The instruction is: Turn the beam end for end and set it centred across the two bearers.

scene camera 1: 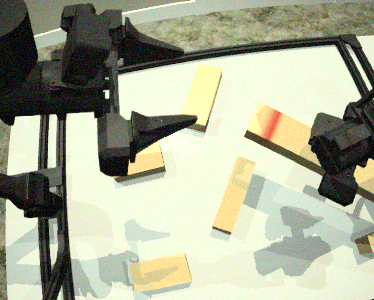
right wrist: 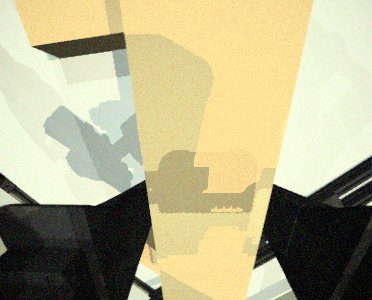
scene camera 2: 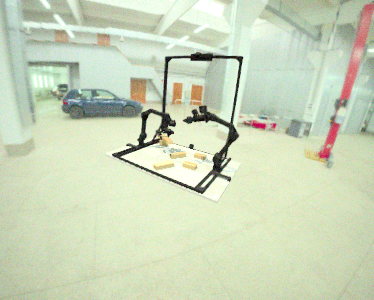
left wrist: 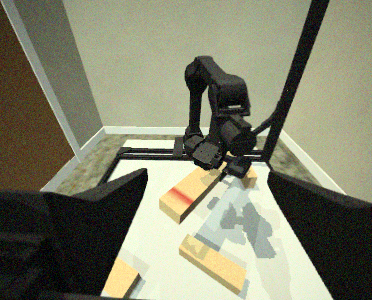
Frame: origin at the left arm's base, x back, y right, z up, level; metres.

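Seen in the pictures: left gripper, fingertip midpoint: (scene camera 1: 189,83) (scene camera 2: 185,120) (left wrist: 207,175); right gripper, fingertip midpoint: (right wrist: 201,179) (left wrist: 210,175); left arm's base at its link origin: (scene camera 1: 50,205) (scene camera 2: 216,170); right arm's base at its link origin: (scene camera 2: 141,145).
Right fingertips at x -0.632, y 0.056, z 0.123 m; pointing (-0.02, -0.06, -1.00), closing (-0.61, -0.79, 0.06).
Pixels of each thing's top centre, then the offset from my right fingertips to it.
- long wooden beam at its top centre: (right wrist: 217,246) (scene camera 1: 345,156) (left wrist: 213,161) (scene camera 2: 164,134) dx -0.003, dy +0.003, dz +0.054 m
- narrow block at its top centre: (right wrist: 94,13) (scene camera 1: 235,193) (left wrist: 211,258) (scene camera 2: 178,153) dx +0.193, dy -0.010, dz -0.098 m
The long wooden beam (scene camera 1: 292,135) (left wrist: 200,190) (right wrist: 215,100) is held above the table, lying slantwise; its red-banded end points toward the middle. Its other end is partly hidden. My right gripper (scene camera 1: 334,159) (left wrist: 210,175) (right wrist: 201,179) is shut on the beam. A narrow block (scene camera 1: 233,195) (left wrist: 212,262), which looks like one bearer, lies below the red-banded end's side. Another block (scene camera 1: 367,244) (left wrist: 248,177), perhaps the other bearer, shows partly at the right edge of scene camera 1. My left gripper (scene camera 1: 189,85) is open and empty, raised over the table's left part.
Loose wooden blocks lie at the upper middle (scene camera 1: 205,92), beneath my left gripper's finger (scene camera 1: 147,162), and at the lower left (scene camera 1: 161,273) in scene camera 1. A black rail frame (scene camera 1: 280,47) borders the table. A tall black gantry (scene camera 2: 165,85) stands over it.
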